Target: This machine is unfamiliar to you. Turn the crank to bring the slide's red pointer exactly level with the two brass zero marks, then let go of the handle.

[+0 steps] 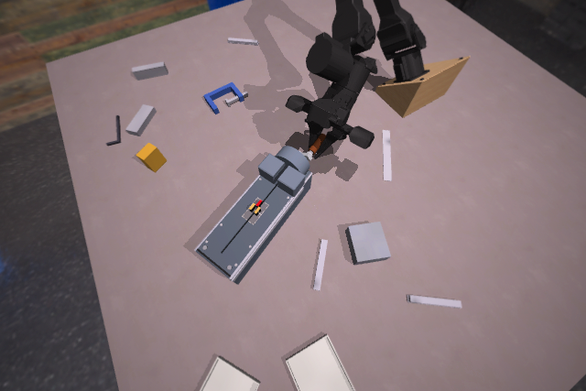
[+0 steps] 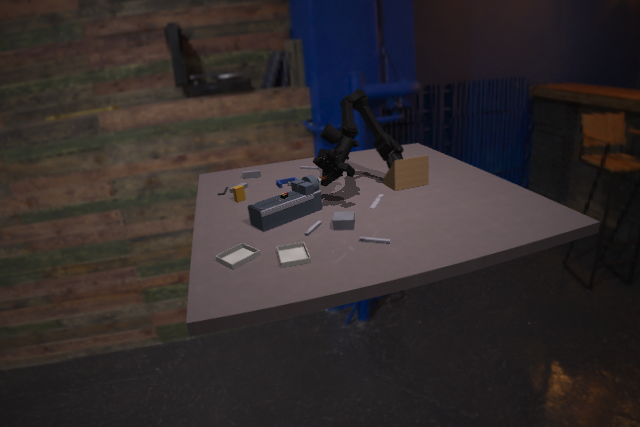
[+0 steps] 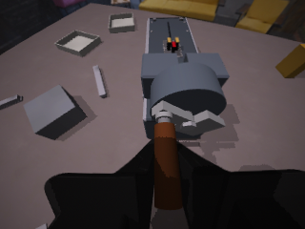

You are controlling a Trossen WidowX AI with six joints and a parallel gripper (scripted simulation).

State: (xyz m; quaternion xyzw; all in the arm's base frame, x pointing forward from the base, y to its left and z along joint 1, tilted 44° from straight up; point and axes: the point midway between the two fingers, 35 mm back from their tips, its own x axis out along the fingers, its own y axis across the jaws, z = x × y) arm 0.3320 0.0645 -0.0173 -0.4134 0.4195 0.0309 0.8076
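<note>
Right now my gripper tip is 150 mm short of the red pointer and 40 mm to the right of it. The rest, counted from my gripper tip: grey block 10 mm behind, 200 mm to the left, 60 mm below; blue clamp 70 mm ahead, 320 mm to the right, 70 mm below; brown crank handle 20 mm behind, 10 mm to the right, 30 mm above.
</note>
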